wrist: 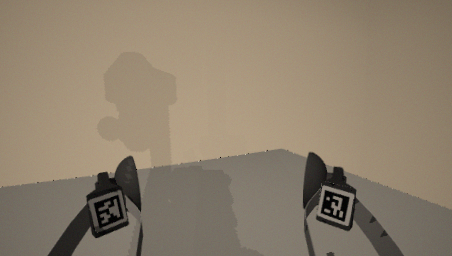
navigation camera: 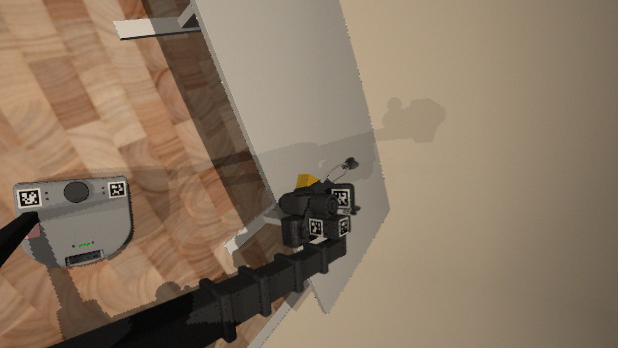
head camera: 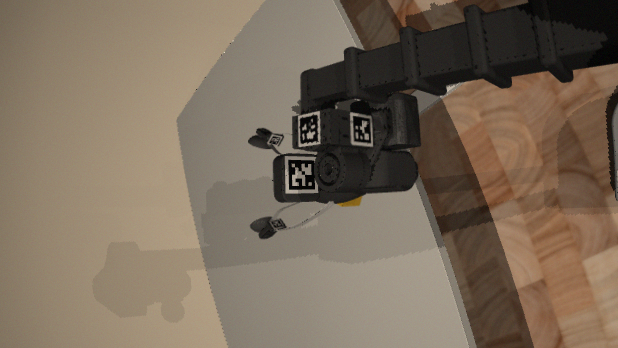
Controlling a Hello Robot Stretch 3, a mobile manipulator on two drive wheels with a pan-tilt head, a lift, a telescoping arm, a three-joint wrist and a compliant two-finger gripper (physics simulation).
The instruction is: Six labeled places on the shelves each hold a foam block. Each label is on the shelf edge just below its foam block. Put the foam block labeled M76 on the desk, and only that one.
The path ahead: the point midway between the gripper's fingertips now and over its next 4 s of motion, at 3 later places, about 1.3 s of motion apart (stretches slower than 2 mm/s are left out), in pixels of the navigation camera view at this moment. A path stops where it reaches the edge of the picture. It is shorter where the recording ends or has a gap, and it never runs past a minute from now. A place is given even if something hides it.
My gripper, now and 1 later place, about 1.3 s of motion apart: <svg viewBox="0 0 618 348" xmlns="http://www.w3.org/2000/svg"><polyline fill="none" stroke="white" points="356,185 333,190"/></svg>
